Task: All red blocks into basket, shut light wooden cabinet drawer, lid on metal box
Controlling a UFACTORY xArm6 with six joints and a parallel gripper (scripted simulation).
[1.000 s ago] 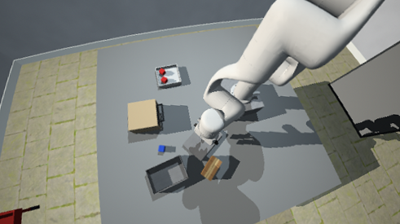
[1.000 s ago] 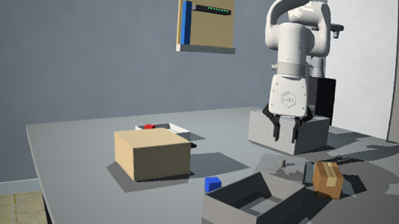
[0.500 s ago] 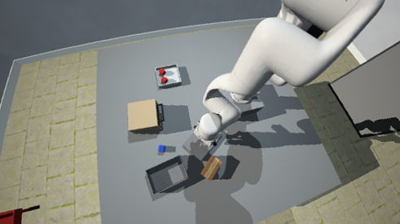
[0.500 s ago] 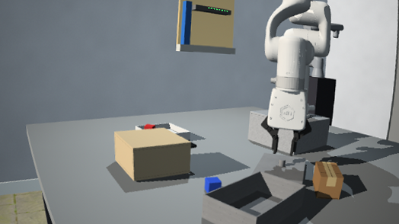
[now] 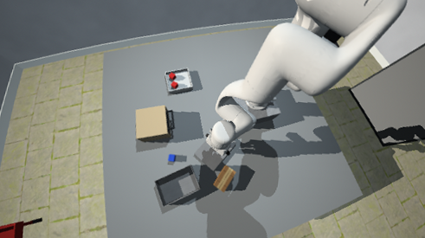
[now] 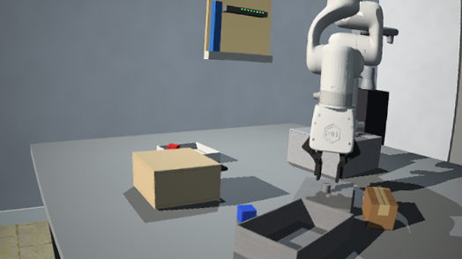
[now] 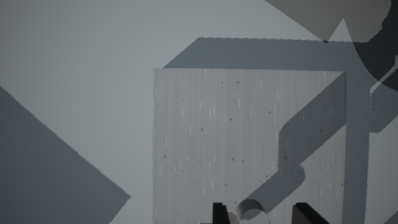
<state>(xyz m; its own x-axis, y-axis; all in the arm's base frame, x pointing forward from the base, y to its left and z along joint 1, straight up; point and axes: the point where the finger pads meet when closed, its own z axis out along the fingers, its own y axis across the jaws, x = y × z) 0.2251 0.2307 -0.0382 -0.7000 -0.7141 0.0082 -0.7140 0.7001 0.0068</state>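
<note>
Right now the knobbed lid is 50 mm below my hand. Round my hand: blue block (220 mm ahead, 50 mm below, 40 mm to the left); then green block (130 mm to the left, 50 mm below, 40 mm behind); then cardboard box (150 mm to the left, 30 mm below, 30 mm behind).
</note>
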